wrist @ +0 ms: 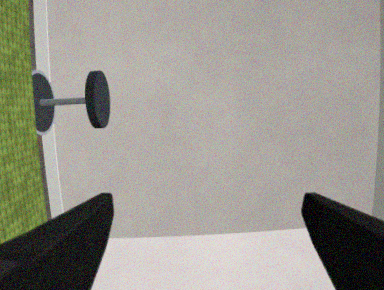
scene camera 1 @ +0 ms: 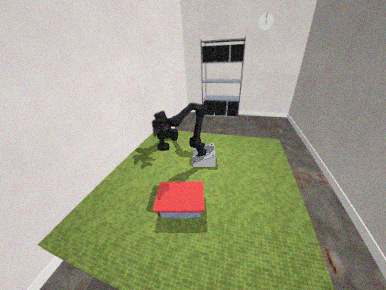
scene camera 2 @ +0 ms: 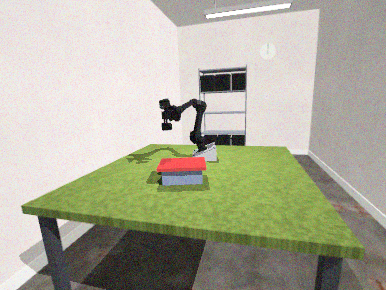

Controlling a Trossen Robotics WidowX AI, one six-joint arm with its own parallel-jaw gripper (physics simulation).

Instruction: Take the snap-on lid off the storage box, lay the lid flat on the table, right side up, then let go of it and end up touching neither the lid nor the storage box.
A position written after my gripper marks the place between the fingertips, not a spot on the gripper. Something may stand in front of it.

Note:
In view: my gripper (wrist: 209, 203) and a red lid (scene camera 1: 173, 197).
The wrist view misses the red lid: it is out of frame.

